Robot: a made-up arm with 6 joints. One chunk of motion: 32 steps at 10 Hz.
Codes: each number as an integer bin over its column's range. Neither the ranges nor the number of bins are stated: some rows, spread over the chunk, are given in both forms.
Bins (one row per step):
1: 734 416 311 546 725 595
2: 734 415 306 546 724 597
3: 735 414 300 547 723 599
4: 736 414 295 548 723 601
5: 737 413 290 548 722 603
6: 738 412 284 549 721 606
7: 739 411 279 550 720 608
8: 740 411 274 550 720 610
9: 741 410 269 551 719 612
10: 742 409 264 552 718 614
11: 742 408 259 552 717 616
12: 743 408 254 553 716 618
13: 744 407 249 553 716 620
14: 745 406 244 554 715 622
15: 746 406 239 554 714 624
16: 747 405 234 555 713 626
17: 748 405 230 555 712 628
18: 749 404 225 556 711 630
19: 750 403 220 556 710 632
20: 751 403 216 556 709 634
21: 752 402 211 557 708 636
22: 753 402 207 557 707 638
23: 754 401 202 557 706 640
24: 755 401 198 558 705 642
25: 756 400 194 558 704 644
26: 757 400 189 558 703 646
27: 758 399 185 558 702 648
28: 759 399 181 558 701 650
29: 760 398 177 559 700 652
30: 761 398 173 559 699 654
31: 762 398 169 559 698 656
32: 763 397 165 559 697 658
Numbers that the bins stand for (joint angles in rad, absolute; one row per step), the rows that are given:
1: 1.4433 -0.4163 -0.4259 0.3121 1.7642 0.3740
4: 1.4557 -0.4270 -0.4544 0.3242 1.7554 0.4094
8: 1.4804 -0.4431 -0.4918 0.3363 1.7423 0.4626
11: 1.4927 -0.4591 -0.5185 0.3485 1.7292 0.4980
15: 1.5174 -0.4698 -0.5542 0.3606 1.7162 0.5453
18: 1.5360 -0.4805 -0.5791 0.3727 1.7031 0.5807
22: 1.5607 -0.4912 -0.6112 0.3788 1.6856 0.6280
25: 1.5792 -0.5019 -0.6343 0.3849 1.6725 0.6634
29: 1.6039 -0.5126 -0.6646 0.3909 1.6551 0.7107
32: 1.6224 -0.5179 -0.6860 0.3909 1.6420 0.7461
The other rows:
2: 1.4433 -0.4217 -0.4348 0.3121 1.7598 0.3858
3: 1.4495 -0.4270 -0.4455 0.3181 1.7554 0.3976
5: 1.4618 -0.4324 -0.4633 0.3242 1.7511 0.4213
6: 1.4680 -0.4377 -0.4740 0.3303 1.7467 0.4390
7: 1.4742 -0.4431 -0.4829 0.3363 1.7423 0.4508
9: 1.4865 -0.4484 -0.5007 0.3424 1.7380 0.4744
10: 1.4927 -0.4538 -0.5096 0.3485 1.7336 0.4862
12: 1.4989 -0.4591 -0.5274 0.3545 1.7249 0.5098
13: 1.5051 -0.4644 -0.5363 0.3545 1.7249 0.5217
14: 1.5113 -0.4698 -0.5452 0.3606 1.7205 0.5335
16: 1.5236 -0.4751 -0.5631 0.3667 1.7118 0.5571
17: 1.5298 -0.4751 -0.5702 0.3667 1.7074 0.5689
19: 1.5421 -0.4858 -0.5880 0.3727 1.6987 0.5925
20: 1.5483 -0.4858 -0.5951 0.3727 1.6943 0.6043
21: 1.5545 -0.4912 -0.6040 0.3788 1.6900 0.6162
23: 1.5668 -0.4965 -0.6201 0.3788 1.6812 0.6398
24: 1.5730 -0.4965 -0.6272 0.3849 1.6769 0.6516
26: 1.5854 -0.5019 -0.6432 0.3849 1.6681 0.6752
27: 1.5915 -0.5072 -0.6504 0.3849 1.6638 0.6870
28: 1.5977 -0.5072 -0.6575 0.3849 1.6594 0.6988
30: 1.6101 -0.5126 -0.6718 0.3909 1.6507 0.7225
31: 1.6162 -0.5126 -0.6789 0.3909 1.6463 0.7343

